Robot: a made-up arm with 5 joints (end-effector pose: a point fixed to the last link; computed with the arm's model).
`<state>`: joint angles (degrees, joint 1 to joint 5).
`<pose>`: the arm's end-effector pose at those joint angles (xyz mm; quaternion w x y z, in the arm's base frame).
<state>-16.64 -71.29 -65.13 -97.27 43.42</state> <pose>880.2 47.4 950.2 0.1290 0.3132 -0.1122 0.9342</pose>
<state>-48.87 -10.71 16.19 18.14 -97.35</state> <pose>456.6 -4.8 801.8 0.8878 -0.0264 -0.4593 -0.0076</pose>
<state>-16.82 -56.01 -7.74 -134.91 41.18</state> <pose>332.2 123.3 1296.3 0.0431 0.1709 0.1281 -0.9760</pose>
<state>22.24 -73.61 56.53 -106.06 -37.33</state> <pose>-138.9 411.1 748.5 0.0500 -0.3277 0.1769 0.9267</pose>
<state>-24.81 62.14 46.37 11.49 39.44</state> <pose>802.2 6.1 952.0 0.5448 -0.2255 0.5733 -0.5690</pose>
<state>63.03 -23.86 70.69 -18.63 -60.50</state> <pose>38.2 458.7 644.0 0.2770 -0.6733 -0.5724 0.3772</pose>
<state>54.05 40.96 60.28 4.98 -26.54</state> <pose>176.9 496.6 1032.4 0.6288 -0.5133 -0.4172 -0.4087</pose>
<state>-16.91 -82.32 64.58 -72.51 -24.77</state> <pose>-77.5 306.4 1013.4 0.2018 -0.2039 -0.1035 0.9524</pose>
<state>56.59 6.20 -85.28 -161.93 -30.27</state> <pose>70.1 -357.0 1015.7 0.3020 0.0605 0.4839 -0.8191</pose>
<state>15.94 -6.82 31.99 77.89 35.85</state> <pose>45.3 312.9 1231.1 0.8040 0.0181 -0.0689 -0.5904</pose>
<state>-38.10 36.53 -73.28 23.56 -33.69</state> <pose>-39.8 -339.0 794.8 0.6353 0.3236 0.0029 -0.7012</pose>
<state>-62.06 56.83 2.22 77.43 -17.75</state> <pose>657.8 -20.3 927.6 0.3705 -0.5123 0.2924 -0.7175</pose>
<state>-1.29 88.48 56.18 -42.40 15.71</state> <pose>745.5 -101.6 983.2 0.7404 -0.1475 0.5445 -0.3655</pose>
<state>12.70 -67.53 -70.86 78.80 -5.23</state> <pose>737.9 -164.0 957.9 0.8905 0.1389 0.4246 -0.0860</pose>
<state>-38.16 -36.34 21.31 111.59 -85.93</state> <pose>282.3 151.6 949.5 0.6715 -0.5043 -0.4365 -0.3229</pose>
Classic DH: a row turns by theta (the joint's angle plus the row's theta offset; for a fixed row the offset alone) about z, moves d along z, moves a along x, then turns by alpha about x. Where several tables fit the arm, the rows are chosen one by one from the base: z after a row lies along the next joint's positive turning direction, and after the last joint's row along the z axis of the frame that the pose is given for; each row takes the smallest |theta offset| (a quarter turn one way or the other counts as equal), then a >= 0, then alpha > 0; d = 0 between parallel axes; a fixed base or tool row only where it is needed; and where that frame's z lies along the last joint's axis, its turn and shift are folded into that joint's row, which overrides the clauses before.
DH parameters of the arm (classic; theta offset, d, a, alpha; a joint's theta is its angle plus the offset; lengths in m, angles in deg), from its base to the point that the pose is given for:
base (fixed): -19.74 0.6735 0.1504 87.95
joint 1: 0 -0.1813 0.0536 92.05
joint 2: 70.26 0.0153 0.0347 -90
joint 3: 0 -0.056 -0.0293 90
joint 4: -90 -0.4282 0.1515 90
joint 5: 0 -0.1274 -0.1048 90
tool (fixed): 0 0.1693 0 0

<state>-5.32 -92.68 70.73 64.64 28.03</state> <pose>-223.0 68.6 1037.7 0.9225 -0.1373 -0.3214 0.1637</pose>
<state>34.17 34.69 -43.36 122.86 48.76</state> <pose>-332.2 -180.2 851.2 0.2103 0.7808 0.2140 -0.5481</pose>
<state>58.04 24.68 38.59 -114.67 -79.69</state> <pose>214.2 343.4 1004.5 0.5806 -0.0837 -0.3885 0.7106</pose>
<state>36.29 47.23 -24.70 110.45 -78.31</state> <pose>-38.4 145.2 935.7 0.1579 -0.2119 -0.1899 -0.9456</pose>
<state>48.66 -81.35 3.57 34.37 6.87</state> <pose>-106.7 291.7 1178.4 0.8348 -0.3184 -0.2746 0.3553</pose>
